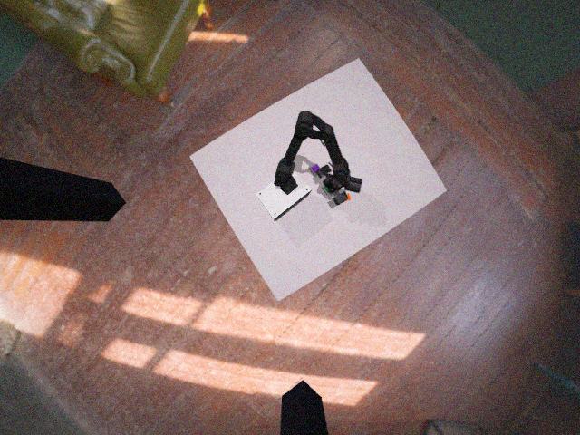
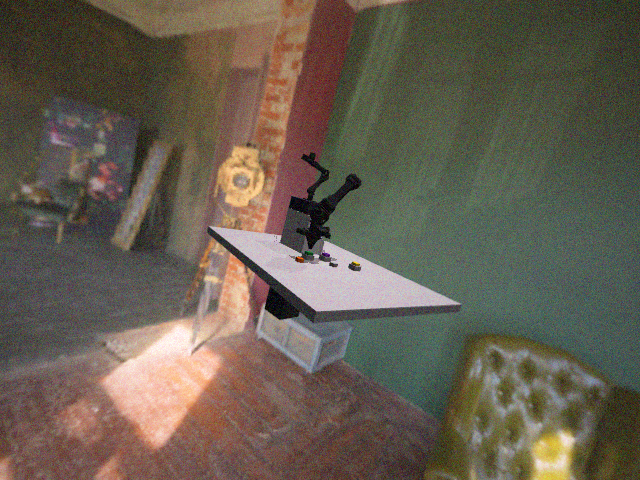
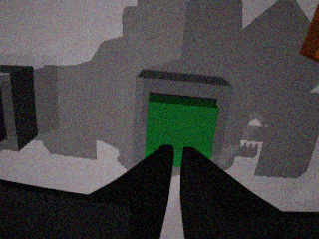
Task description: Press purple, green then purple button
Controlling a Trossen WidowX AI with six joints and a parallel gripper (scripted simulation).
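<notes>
Right now my gripper tip is 20 mm above the green button. The rest, counted from my gripper tip: grey block: 110 mm ahead, 80 mm to the left, 50 mm below; then orange block: 40 mm ahead, 100 mm to the right, 50 mm below; then purple button: 20 mm ahead, 110 mm to the left, 20 mm below.
</notes>
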